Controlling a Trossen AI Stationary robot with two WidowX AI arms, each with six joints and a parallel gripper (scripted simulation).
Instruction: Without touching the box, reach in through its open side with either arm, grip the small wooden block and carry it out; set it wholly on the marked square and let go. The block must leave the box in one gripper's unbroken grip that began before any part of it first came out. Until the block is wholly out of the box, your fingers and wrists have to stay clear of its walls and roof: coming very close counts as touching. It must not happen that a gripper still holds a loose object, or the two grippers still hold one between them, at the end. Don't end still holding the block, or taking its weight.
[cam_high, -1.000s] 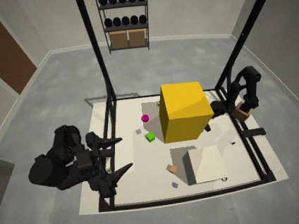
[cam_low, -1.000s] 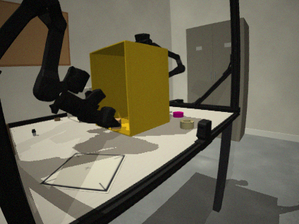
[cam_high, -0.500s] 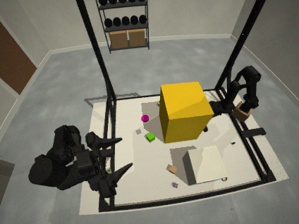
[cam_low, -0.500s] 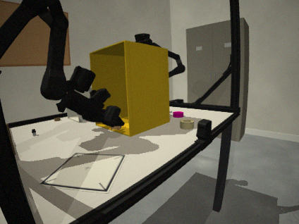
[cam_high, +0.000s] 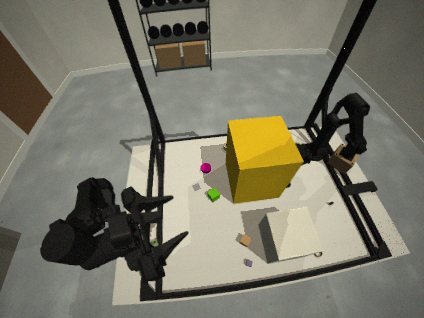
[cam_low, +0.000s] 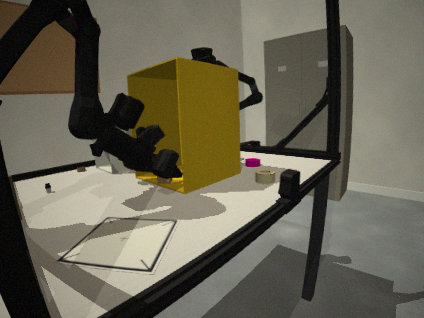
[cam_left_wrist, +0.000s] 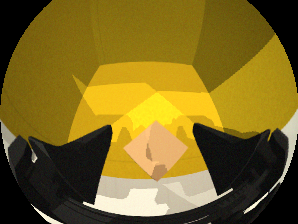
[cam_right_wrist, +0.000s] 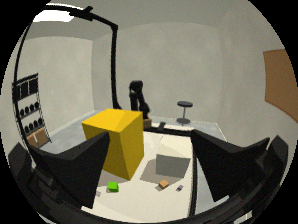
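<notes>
My left hand is 11 cm past the marked square, 25 cm to the right of it and 4 cm above it. From my left hand the other things lie so: purple cube: 29 cm ahead, 29 cm to the right, 3 cm below; then green cube: 2 cm behind, 29 cm to the right, 2 cm below; then magenta disc: 17 cm behind, 26 cm to the right, 3 cm below.
</notes>
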